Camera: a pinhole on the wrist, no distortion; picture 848 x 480 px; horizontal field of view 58.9 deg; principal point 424.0 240.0 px. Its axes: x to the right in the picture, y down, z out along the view. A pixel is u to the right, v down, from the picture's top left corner.
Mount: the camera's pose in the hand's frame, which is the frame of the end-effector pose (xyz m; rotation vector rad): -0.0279 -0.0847 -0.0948 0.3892 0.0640 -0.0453
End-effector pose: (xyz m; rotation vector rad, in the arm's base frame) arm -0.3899 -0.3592 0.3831 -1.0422 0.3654 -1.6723
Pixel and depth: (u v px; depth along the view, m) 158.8 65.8 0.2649
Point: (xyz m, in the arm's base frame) -0.4308 -0.1374 0.5737
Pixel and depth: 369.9 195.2 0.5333
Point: -0.2817 -0.1070 0.8035
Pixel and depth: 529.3 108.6 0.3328
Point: -0.4108 -0.2415 0.6880
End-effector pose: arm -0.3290 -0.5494 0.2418 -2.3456 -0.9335 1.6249
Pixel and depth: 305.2 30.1 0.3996
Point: -0.6932 -0.3756 0.3559
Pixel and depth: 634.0 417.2 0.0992
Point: -0.3723 -0.4655 0.2803
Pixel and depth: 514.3 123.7 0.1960
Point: -0.4694 -0.4134 0.2920
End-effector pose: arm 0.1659 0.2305 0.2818 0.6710 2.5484 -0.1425
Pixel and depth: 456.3 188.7 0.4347
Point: 0.1503 -0.0718 0.0128
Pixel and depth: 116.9 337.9 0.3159
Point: 0.2878 -0.0201 0.1523
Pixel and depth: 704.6 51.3 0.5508
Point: -0.0407 -0.1338 -0.1285
